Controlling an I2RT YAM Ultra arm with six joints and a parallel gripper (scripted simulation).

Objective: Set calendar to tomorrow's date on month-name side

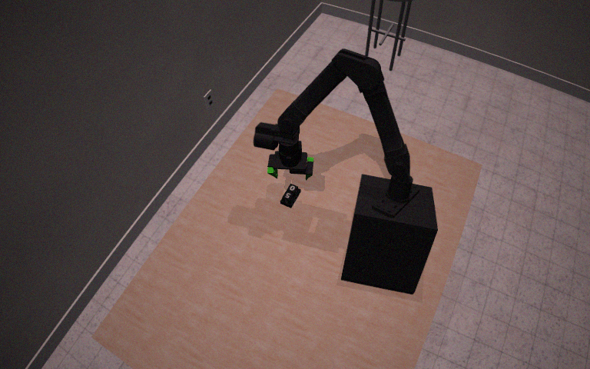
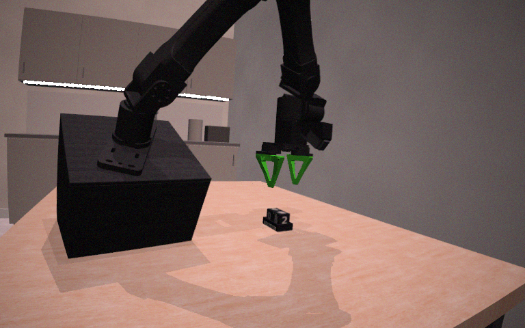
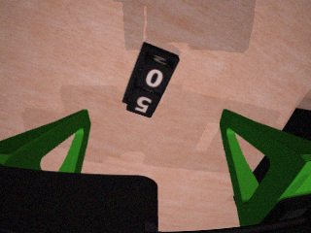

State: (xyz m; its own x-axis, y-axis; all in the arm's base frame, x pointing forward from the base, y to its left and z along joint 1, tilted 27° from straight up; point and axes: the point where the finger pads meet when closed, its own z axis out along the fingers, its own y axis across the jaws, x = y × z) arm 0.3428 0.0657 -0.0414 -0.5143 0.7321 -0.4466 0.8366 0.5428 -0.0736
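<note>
My hand is 9 cm above the black cube. Round my hand: black tray: 10 cm below, 2 cm to the left.
</note>
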